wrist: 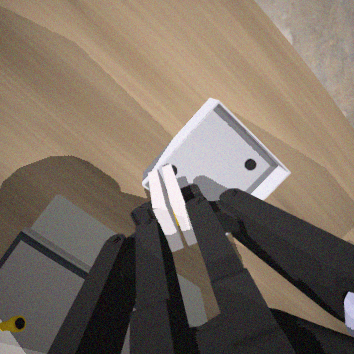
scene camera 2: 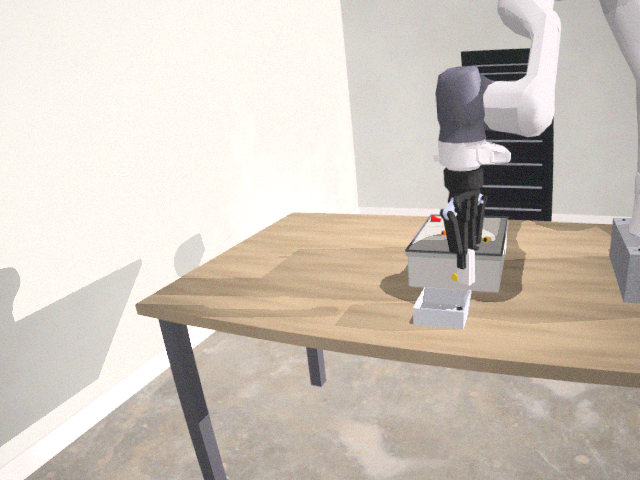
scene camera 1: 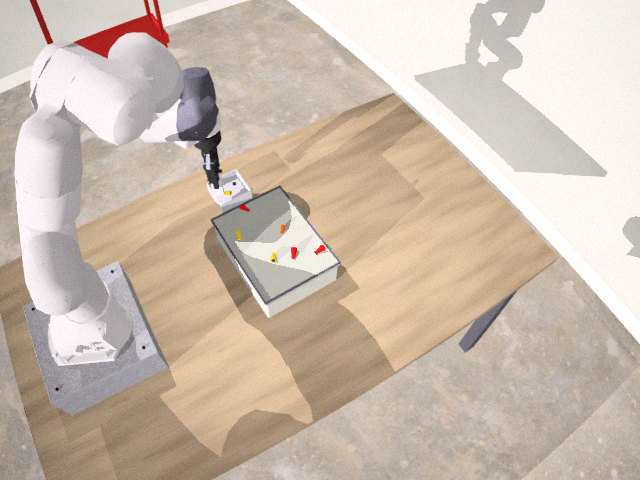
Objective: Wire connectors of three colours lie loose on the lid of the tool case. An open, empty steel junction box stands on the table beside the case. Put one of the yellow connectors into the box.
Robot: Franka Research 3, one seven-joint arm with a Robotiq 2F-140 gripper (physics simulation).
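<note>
The grey-white junction box (scene camera 1: 244, 181) (scene camera 2: 439, 318) (wrist: 276, 182) stands open beside the tool case (scene camera 1: 263, 283) (scene camera 2: 449, 269) (wrist: 45, 282). My gripper (scene camera 1: 219, 189) (scene camera 2: 466, 273) (wrist: 165, 184) is shut on a yellow connector (scene camera 1: 227, 193) (scene camera 2: 454, 276) (wrist: 176, 220), which is mostly hidden by the pads in the wrist view. The fingertips are a little above the box, near its side towards the case. On the lid lie two yellow connectors (scene camera 1: 238, 235) (scene camera 1: 273, 256), an orange one (scene camera 1: 282, 228) and three red ones (scene camera 1: 244, 207) (scene camera 1: 293, 252) (scene camera 1: 320, 249).
The case stands taller than the box and close to it. The arm's grey base (scene camera 1: 147, 359) is at the table's other end. A black drawer cabinet (scene camera 2: 522, 201) stands behind the table, and a red object (scene camera 1: 126, 33) stands on the floor beyond the arm.
</note>
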